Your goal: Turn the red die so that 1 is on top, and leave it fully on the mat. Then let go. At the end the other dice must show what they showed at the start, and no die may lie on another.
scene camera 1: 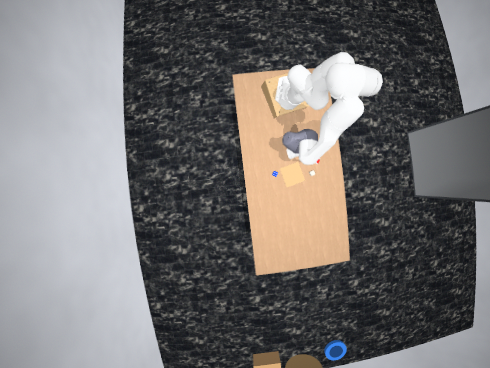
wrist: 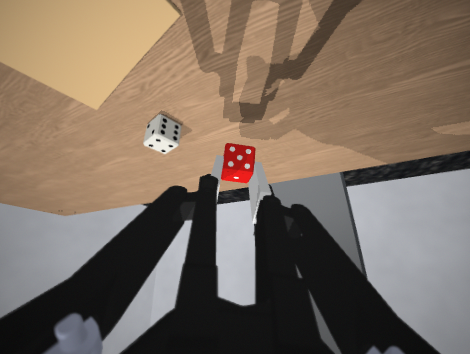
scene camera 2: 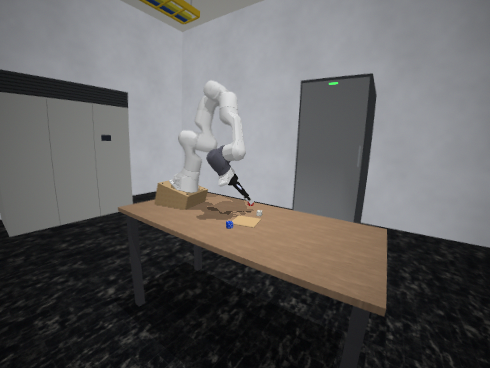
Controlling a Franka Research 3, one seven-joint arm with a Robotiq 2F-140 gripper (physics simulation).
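My gripper point(scene camera 2: 250, 201) point(wrist: 236, 171) is shut on the red die point(scene camera 1: 318, 161) point(scene camera 2: 250, 204) point(wrist: 239, 161) and holds it above the table, off the mat. In the wrist view the die's five-dot face points to the camera, and its brighter one-dot face points roughly upward. The light-yellow mat point(scene camera 1: 292, 175) point(scene camera 2: 247, 221) point(wrist: 75, 45) lies flat. The white die point(scene camera 1: 312, 173) point(scene camera 2: 259, 213) point(wrist: 162, 134) stands on the table beside it with four on top. The blue die point(scene camera 1: 275, 174) point(scene camera 2: 229, 225) stands at the mat's other side; its pips are too small to read.
The wooden table point(scene camera 1: 300, 225) point(scene camera 2: 320, 250) carries the arm's wooden base box point(scene camera 1: 270, 97) point(scene camera 2: 170, 197) at one end. The table's edge lies close behind the red die. A tall grey cabinet point(scene camera 1: 450, 160) point(scene camera 2: 332, 150) stands beyond that edge.
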